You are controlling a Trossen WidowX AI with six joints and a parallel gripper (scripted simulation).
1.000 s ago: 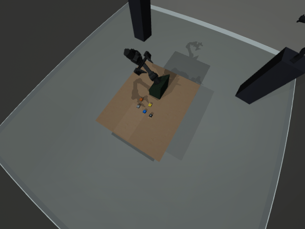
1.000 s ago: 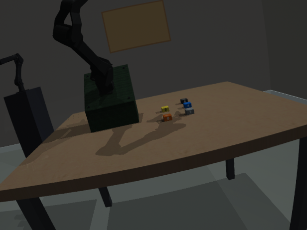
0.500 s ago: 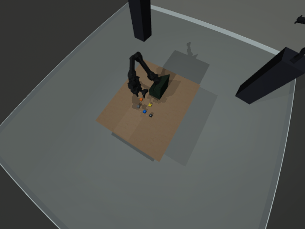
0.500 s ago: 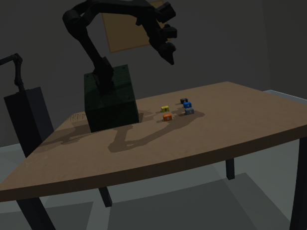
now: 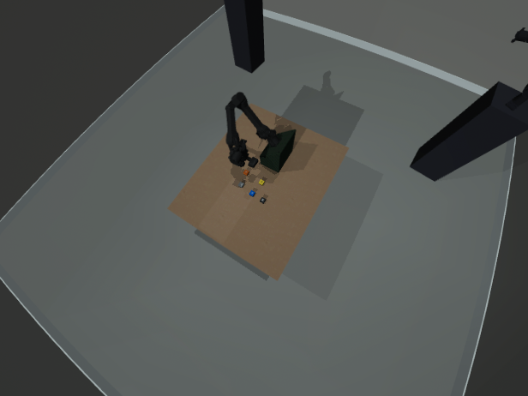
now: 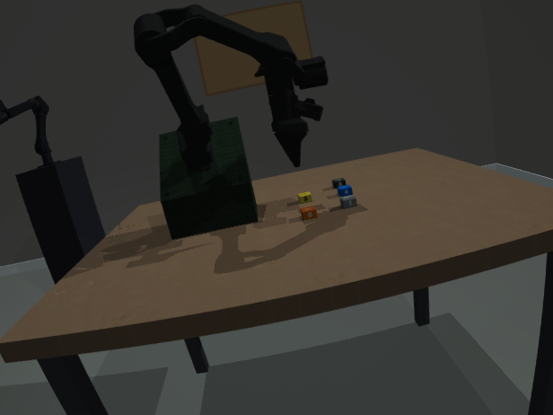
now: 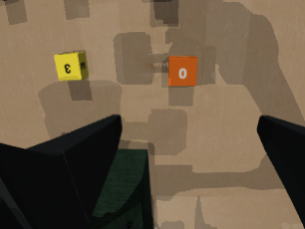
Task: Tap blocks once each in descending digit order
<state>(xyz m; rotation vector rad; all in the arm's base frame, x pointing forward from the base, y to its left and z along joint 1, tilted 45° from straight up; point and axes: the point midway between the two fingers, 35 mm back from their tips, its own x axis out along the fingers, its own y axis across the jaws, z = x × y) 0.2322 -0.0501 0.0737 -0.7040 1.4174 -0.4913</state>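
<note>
Now: gripper tip 22 cm to the right of the black block, 12 cm above it and 11 cm short of it. From my gripper tip the other things lie so: grey block 12 cm below, 11 cm ahead, 3 cm to the left; yellow block 14 cm to the left, 12 cm below, 1 cm ahead; orange block 12 cm below, 1 cm ahead.
</note>
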